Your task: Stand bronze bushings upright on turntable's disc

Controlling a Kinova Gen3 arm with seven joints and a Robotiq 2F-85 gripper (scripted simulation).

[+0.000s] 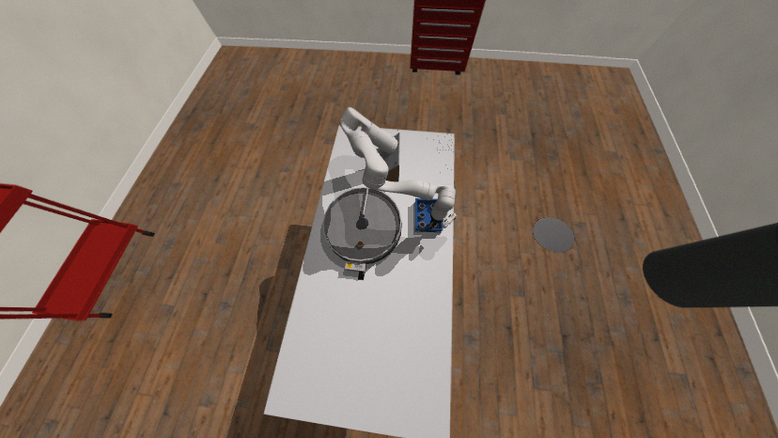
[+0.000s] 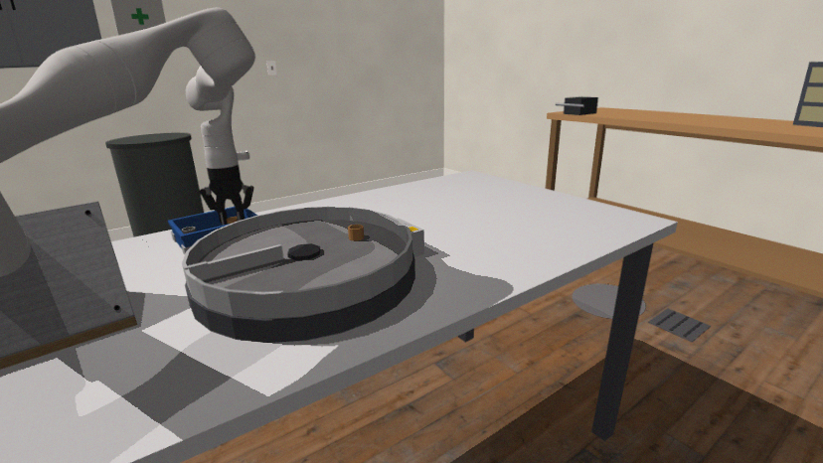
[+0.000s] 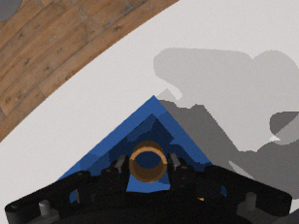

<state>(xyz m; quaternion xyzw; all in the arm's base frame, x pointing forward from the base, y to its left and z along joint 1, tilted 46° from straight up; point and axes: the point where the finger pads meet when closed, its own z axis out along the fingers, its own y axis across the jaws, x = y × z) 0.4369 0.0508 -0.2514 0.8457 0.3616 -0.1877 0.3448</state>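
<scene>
My gripper is now 5 cm past the blue crate, 3 cm to the left of it and 1 cm above it. The rest, counted from my hand: grey turntable: 39 cm to the right, 2 cm above, 1 cm behind.
</scene>
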